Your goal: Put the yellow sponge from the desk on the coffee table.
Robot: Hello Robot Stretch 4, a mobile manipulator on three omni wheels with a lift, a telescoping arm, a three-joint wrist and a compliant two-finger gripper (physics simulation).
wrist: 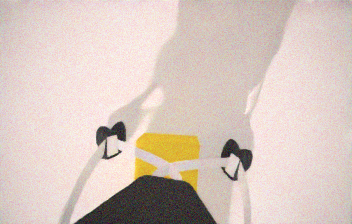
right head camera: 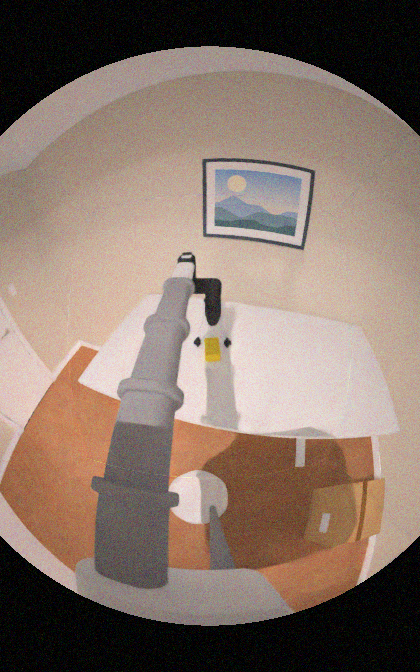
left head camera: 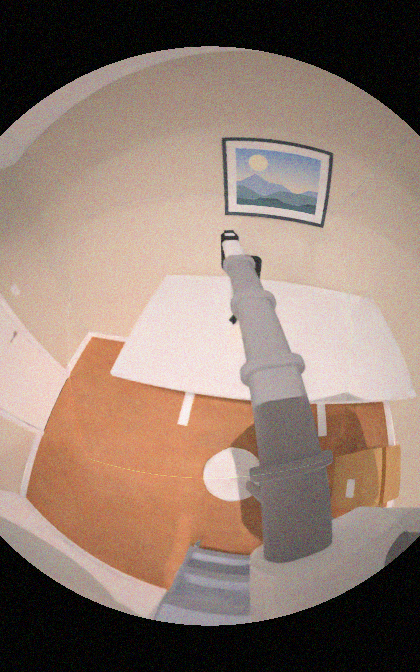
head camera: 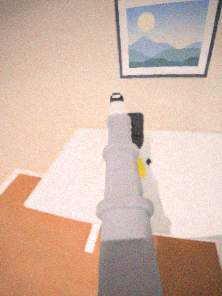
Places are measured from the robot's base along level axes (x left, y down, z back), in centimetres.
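Pixels of known places: gripper, between the fingertips: (wrist: pixel 174 142).
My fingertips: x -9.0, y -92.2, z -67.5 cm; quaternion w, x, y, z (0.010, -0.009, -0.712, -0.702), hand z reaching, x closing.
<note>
Behind a point stands the place of what it marks.
The yellow sponge (head camera: pixel 141 167) {x -10.4, y -96.7, z -61.3 cm} (right head camera: pixel 212 349) (wrist: pixel 167 145) {x -8.3, y -96.7, z -68.1 cm} lies on the white desk (head camera: pixel 60 175) {x 37.1, y -92.2, z -63.3 cm} (left head camera: pixel 175 335) (right head camera: pixel 300 365). My gripper (right head camera: pixel 212 342) (wrist: pixel 174 142) {x -9.0, y -92.2, z -67.5 cm} is open, pointing down over the desk. In the wrist view its two dark fingertips stand apart on either side of the sponge, with gaps on both sides, a little toward its far end. In the head camera view the arm hides part of the gripper and of the sponge. In the left head camera view the sponge is hidden behind the arm. The coffee table cannot be made out in these views.
A framed picture (head camera: pixel 167 40) {x -32.1, y -152.2, z -104.6 cm} (left head camera: pixel 277 182) (right head camera: pixel 257 202) hangs on the wall behind the desk. A round white object (left head camera: pixel 232 474) (right head camera: pixel 192 496) is below, in front of the desk. A cardboard box (left head camera: pixel 357 475) (right head camera: pixel 335 515) stands on the floor at the right.
</note>
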